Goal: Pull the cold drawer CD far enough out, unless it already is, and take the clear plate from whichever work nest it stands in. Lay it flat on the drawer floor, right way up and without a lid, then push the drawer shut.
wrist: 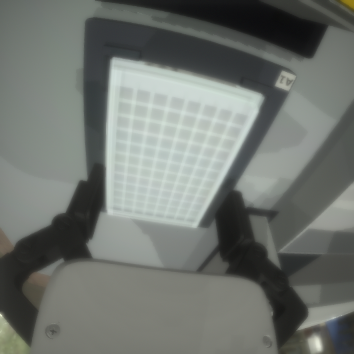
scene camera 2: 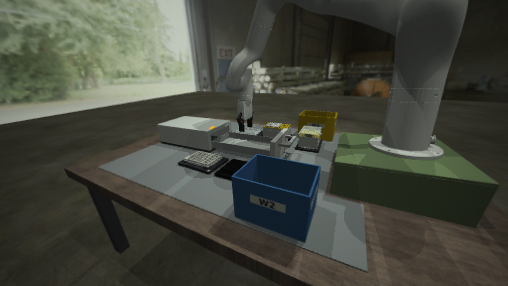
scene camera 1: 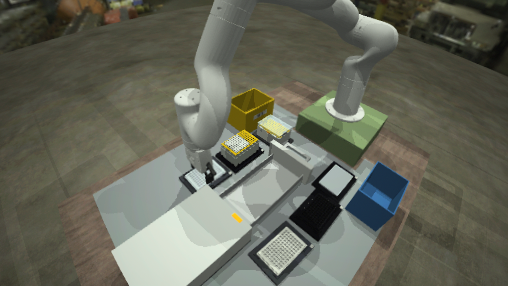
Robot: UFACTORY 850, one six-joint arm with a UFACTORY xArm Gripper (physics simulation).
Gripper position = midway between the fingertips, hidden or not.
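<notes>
The gripper (wrist: 165, 191), a clear plate (wrist: 171, 135); white plate out of frame in the wrist view. The white plate (scene camera 1: 286, 246), a tip box (scene camera 1: 238, 148).
</notes>
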